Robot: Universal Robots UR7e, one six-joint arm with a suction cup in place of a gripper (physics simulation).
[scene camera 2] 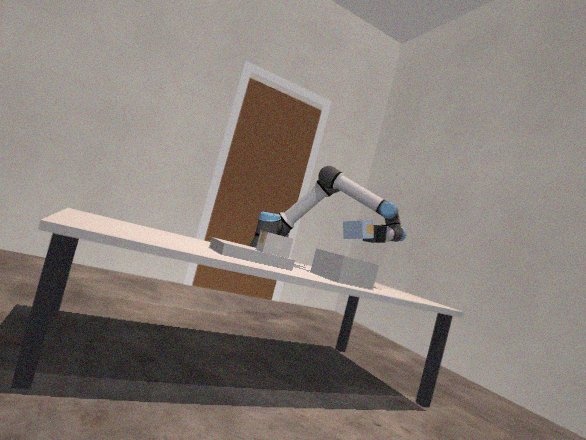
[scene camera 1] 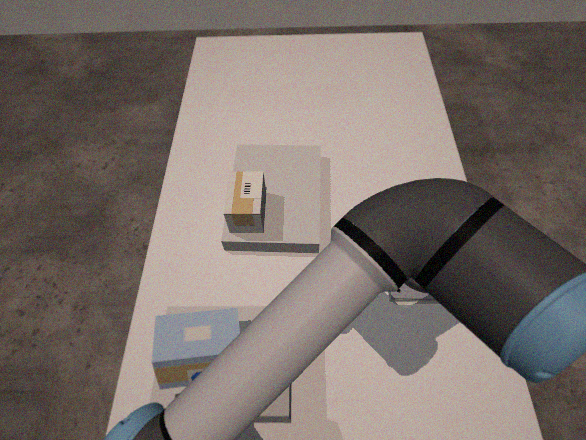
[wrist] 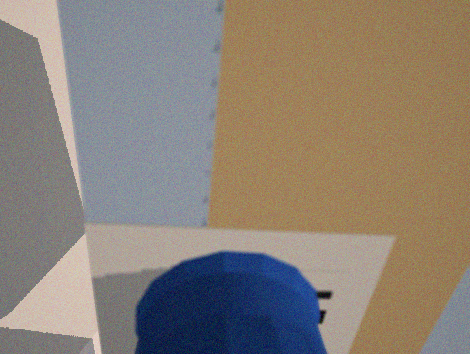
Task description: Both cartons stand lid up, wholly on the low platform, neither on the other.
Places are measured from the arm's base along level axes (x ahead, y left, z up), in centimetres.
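Where they show: hand at its tool point: [scene camera 1: 202,368] [wrist: 230,274].
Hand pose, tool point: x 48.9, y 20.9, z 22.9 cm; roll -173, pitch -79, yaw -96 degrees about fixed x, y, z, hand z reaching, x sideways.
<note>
After its pixels a point has its place.
The blue carton [scene camera 1: 197,332] @[x 48.4, y 16.8, z 28.0 cm] [scene camera 2: 354,230] @[x 50.5, y 14.3, z 23.0 cm] [wrist: 145,115] @[x 53.0, y 22.5, z 22.4 cm] hangs in the air above the tall platform, turned on its side. Its taped lid face points sideways. My suction cup [scene camera 1: 197,374] [wrist: 230,305] is pressed on that face, over the white label, and holds the carton. The arm's wrist lies nearly level in scene camera 2. The forearm hides part of the carton in scene camera 1. The whitish carton [scene camera 1: 245,195] @[x 39.7, y -19.3, z 11.8 cm] [scene camera 2: 278,246] @[x 44.0, y -21.1, z 7.0 cm] stands on the low platform [scene camera 1: 302,205] @[x 26.0, y -20.0, z 3.1 cm] [scene camera 2: 250,255] @[x 43.2, y -32.9, z 0.7 cm], near its left edge in scene camera 1, with taped, barcoded lid up. The two cartons are apart.
The tall grey platform [scene camera 1: 275,406] @[x 39.1, y 26.4, z 10.3 cm] [scene camera 2: 345,269] @[x 58.6, y 6.6, z 4.6 cm] stands on the white table [scene camera 1: 320,85] @[x 10.7, y -70.8, z -1.7 cm] [scene camera 2: 130,235] @[x 40.7, y -80.1, z -1.7 cm], partly hidden by the forearm in scene camera 1. The low platform's right part shows bare beside the whitish carton there. The elbow [scene camera 1: 425,220] @[x 21.0, y 19.0, z 54.9 cm] is over the table's right side.
</note>
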